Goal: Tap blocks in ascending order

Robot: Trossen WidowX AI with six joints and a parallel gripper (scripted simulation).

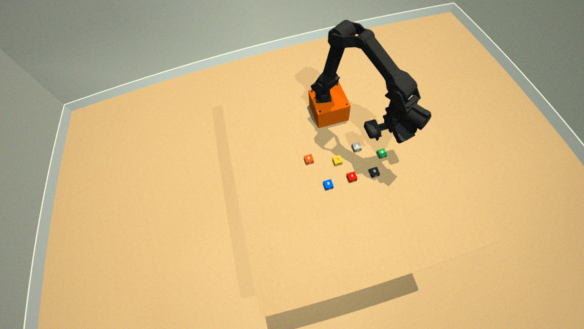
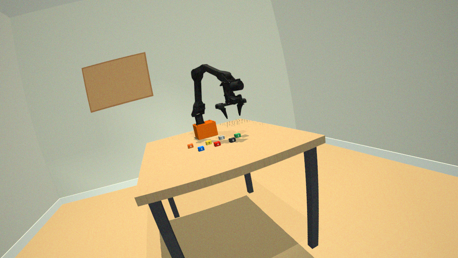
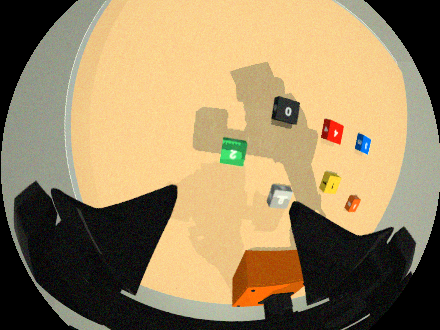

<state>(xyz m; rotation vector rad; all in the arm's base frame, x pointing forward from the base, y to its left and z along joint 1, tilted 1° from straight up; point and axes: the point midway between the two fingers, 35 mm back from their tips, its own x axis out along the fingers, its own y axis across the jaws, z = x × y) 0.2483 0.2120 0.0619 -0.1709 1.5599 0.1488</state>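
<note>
My gripper tip is 90 mm short of the black block, 50 mm to the left of it and 110 mm above it. Also, from my gripper tip: red block 100 mm ahead, 140 mm to the right, 110 mm below; then grey block 40 mm behind, 100 mm to the right, 110 mm below; then green block 110 mm below.
</note>
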